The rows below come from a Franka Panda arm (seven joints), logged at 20 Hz.
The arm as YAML. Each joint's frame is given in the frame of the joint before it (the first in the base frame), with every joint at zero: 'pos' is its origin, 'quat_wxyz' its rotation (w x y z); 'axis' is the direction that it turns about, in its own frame. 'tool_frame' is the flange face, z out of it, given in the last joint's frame.
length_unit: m
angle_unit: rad
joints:
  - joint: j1
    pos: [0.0, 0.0, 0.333]
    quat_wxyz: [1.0, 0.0, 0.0, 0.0]
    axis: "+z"
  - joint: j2
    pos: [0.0, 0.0, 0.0]
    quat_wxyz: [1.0, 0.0, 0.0, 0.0]
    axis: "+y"
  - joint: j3
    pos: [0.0, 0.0, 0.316]
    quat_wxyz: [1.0, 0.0, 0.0, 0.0]
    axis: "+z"
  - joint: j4
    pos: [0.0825, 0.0, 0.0]
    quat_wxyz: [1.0, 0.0, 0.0, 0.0]
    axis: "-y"
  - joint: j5
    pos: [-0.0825, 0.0, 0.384]
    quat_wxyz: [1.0, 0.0, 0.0, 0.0]
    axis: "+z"
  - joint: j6
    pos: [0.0, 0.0, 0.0]
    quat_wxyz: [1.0, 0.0, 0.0, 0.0]
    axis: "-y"
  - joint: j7
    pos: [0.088, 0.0, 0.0]
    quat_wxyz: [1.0, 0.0, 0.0, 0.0]
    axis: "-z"
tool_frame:
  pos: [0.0, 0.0, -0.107]
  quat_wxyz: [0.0, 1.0, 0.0, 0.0]
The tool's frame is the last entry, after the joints.
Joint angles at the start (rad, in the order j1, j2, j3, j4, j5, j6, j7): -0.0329 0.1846 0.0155 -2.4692 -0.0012 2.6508 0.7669
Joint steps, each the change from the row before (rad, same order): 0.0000 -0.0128 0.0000 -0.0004 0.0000 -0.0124 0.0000; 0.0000 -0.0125 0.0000 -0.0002 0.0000 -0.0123 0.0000; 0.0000 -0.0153 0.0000 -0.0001 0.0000 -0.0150 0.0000; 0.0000 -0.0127 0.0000 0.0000 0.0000 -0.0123 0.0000; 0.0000 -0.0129 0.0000 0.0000 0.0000 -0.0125 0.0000; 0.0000 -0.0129 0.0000 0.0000 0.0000 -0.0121 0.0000; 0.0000 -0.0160 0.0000 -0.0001 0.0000 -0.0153 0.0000; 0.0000 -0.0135 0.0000 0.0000 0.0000 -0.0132 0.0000; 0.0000 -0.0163 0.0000 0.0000 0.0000 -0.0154 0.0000; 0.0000 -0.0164 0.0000 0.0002 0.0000 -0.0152 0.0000
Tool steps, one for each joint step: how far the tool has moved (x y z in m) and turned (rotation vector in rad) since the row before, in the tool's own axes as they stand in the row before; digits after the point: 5 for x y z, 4 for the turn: -0.00007 0.00008 -0.00491 -0.0002 0.0001 0.0000; -0.00007 0.00008 -0.00485 -0.0001 0.0001 0.0000; -0.00010 0.00011 -0.00598 0.0000 0.0003 0.0000; -0.00009 0.00010 -0.00501 0.0001 0.0004 0.0000; -0.00014 0.00015 -0.00508 0.0001 0.0004 0.0000; -0.00015 0.00016 -0.00511 0.0004 0.0007 0.0000; -0.00030 0.00031 -0.00627 0.0002 0.0006 0.0000; -0.00031 0.00031 -0.00529 0.0000 0.0004 0.0000; -0.00040 0.00040 -0.00643 0.0004 0.0008 0.0000; -0.00039 0.00040 -0.00656 0.0008 0.0012 0.0000
